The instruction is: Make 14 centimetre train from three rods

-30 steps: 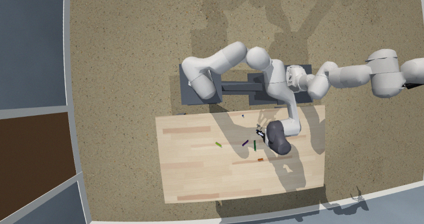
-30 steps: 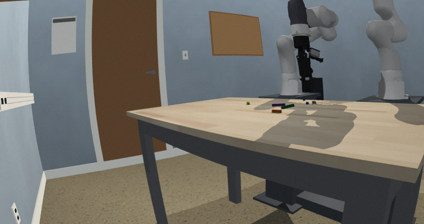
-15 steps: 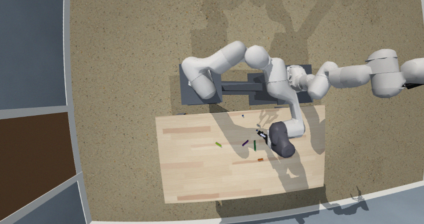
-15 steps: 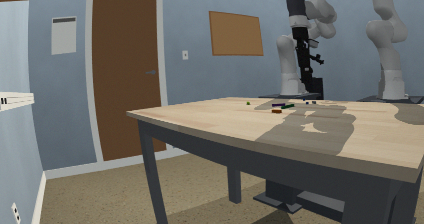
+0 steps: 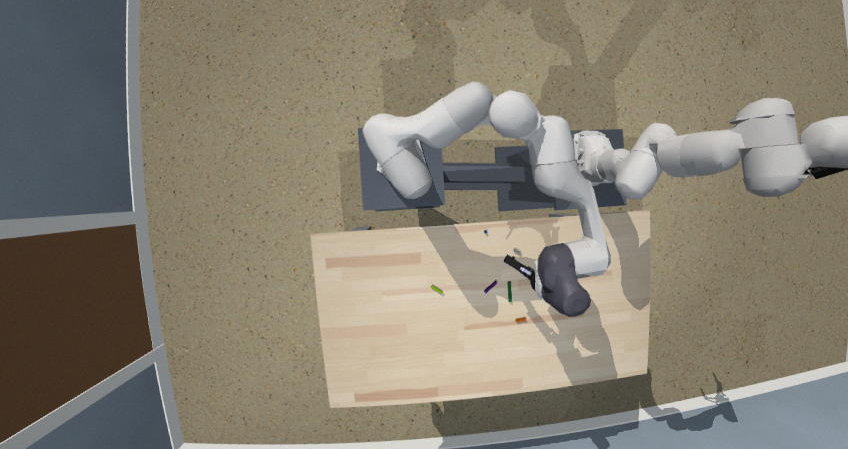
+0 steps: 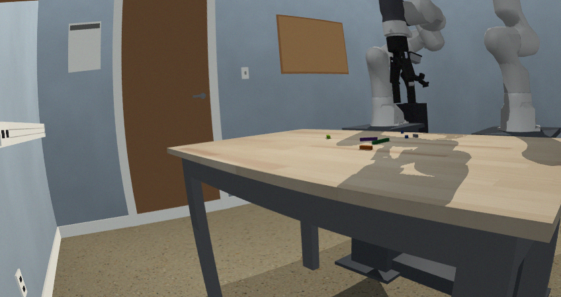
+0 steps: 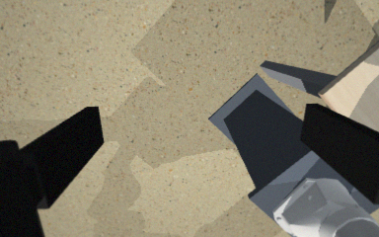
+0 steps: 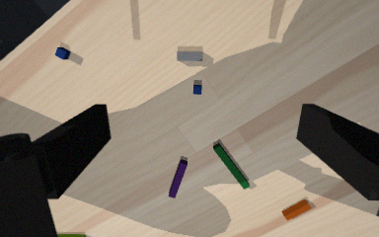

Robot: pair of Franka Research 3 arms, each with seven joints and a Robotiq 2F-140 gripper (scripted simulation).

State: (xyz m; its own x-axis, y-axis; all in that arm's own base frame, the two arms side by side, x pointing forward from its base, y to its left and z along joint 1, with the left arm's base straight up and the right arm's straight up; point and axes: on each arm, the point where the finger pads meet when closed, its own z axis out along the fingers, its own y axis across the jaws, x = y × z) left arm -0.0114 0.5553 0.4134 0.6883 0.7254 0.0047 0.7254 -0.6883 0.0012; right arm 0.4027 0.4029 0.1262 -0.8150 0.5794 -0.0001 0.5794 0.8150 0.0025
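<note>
My right hand is 10 cm short of the lime rod, 30 cm to the left of it and 12 cm above it. Round my right hand: grey rod (4 cm behind, 1 cm to the left, 12 cm below); purple rod (10 cm ahead, 9 cm to the right, 12 cm below); green rod (12 cm ahead, 1 cm to the right, 12 cm below).
</note>
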